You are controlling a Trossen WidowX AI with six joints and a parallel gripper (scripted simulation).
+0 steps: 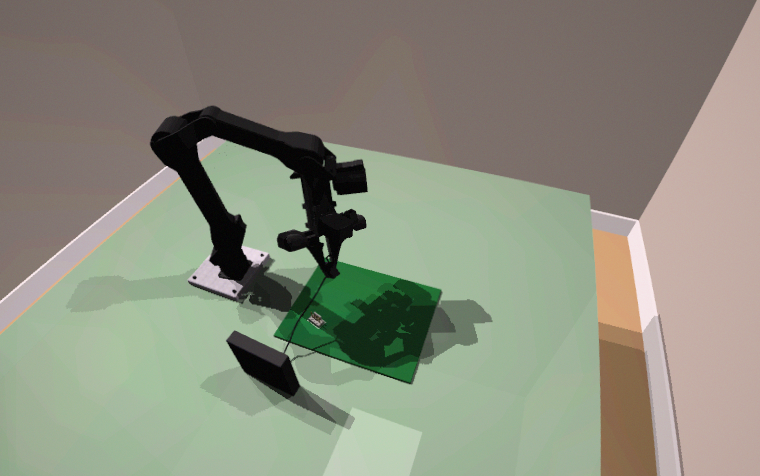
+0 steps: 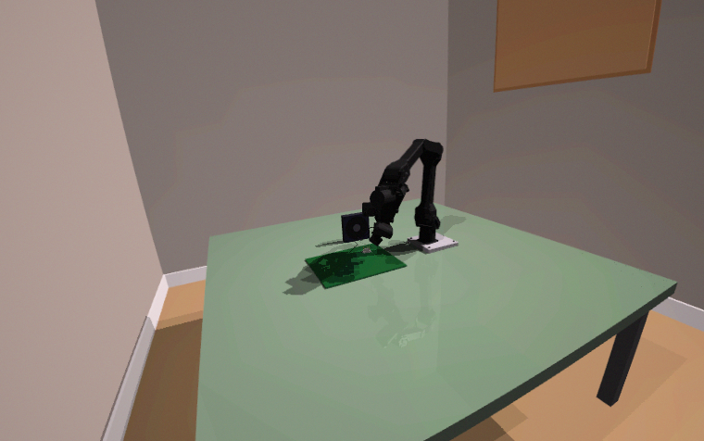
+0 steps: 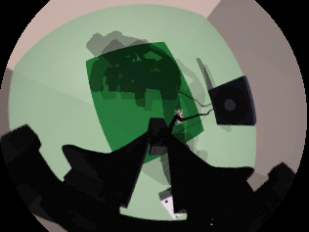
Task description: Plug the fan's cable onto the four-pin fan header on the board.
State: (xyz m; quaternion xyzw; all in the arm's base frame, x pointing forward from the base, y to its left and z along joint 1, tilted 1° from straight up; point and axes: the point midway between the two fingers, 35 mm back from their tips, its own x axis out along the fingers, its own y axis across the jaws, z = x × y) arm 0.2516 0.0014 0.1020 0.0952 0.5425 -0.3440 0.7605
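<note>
The green board is 10 cm below my gripper tip, 8 cm ahead of it and 4 cm to the right of it. From my gripper tip the other things lie so: black fan: 22 cm to the right, 6 cm behind, 3 cm below; dark plug: 1 cm below.
</note>
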